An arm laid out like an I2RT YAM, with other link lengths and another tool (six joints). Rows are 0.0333 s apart.
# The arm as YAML. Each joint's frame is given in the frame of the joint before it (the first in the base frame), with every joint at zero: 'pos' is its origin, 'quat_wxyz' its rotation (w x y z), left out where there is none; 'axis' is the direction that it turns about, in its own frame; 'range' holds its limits. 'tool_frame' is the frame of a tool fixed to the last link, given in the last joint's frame.
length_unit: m
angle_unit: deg
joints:
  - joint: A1
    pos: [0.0, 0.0, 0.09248]
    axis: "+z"
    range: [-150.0, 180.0]
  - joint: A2
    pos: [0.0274, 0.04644, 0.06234]
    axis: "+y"
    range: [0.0, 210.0]
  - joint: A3
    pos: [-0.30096, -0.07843, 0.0]
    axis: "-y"
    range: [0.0, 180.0]
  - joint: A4
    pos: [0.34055, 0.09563, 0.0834]
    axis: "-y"
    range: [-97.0, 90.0]
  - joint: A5
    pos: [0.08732, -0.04, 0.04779]
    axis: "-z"
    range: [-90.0, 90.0]
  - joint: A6
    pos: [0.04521, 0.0, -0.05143]
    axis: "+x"
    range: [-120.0, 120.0]
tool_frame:
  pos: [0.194, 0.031, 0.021]
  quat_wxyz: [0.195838, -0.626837, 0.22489, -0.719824]
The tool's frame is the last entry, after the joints.
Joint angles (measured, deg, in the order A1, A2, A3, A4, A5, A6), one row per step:
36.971, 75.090, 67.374, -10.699, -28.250, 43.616
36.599, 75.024, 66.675, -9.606, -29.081, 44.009
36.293, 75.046, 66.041, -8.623, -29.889, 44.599
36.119, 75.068, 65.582, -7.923, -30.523, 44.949
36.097, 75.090, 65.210, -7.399, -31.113, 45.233
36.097, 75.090, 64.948, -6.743, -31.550, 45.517
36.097, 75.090, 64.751, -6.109, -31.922, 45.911
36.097, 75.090, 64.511, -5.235, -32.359, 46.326
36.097, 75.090, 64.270, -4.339, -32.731, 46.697
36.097, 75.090, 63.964, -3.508, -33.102, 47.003
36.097, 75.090, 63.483, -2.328, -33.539, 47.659
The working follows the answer.
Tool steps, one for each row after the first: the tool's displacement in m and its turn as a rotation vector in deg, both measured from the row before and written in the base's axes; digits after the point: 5 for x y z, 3 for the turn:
0.00057, -0.00088, -0.00106, 0.633, 0.134, 0.310
0.00044, -0.00040, -0.00177, 0.614, 0.408, 0.306
-0.00032, 0.00010, -0.00138, 0.412, 0.248, 0.340
-0.00156, 0.00096, -0.00133, 0.321, 0.253, 0.468
-0.00112, 0.00089, 0.00066, 0.436, 0.013, 0.346
-0.00081, 0.00075, 0.00122, 0.481, 0.066, 0.260
-0.00093, 0.00092, 0.00197, 0.614, -0.063, 0.322
-0.00074, 0.00081, 0.00201, 0.592, -0.132, 0.275
-0.00087, 0.00074, 0.00096, 0.489, -0.087, 0.292
-0.00082, 0.00082, 0.00078, 0.716, 0.103, 0.288

Tool pose at each row, in the base's axes (x y z in m, rotation vector in deg; rounded; the steps above come from the unrounded poses):
0.38344, 0.46872, 0.42087, -104.077, 24.723, -25.536
0.38401, 0.46784, 0.41981, -103.550, 24.625, -25.021
0.38445, 0.46744, 0.41804, -103.117, 24.717, -24.273
0.38413, 0.46755, 0.41666, -102.838, 24.637, -23.700
0.38256, 0.46851, 0.41533, -102.665, 24.431, -23.060
0.38145, 0.46939, 0.41599, -102.297, 24.183, -22.686
0.38063, 0.47014, 0.41721, -101.887, 24.056, -22.314
0.37970, 0.47106, 0.41918, -101.321, 23.800, -21.976
0.37897, 0.47187, 0.42119, -100.752, 23.534, -21.738
0.37810, 0.47261, 0.42215, -100.297, 23.272, -21.477
0.37727, 0.47343, 0.42293, -99.668, 23.179, -20.996

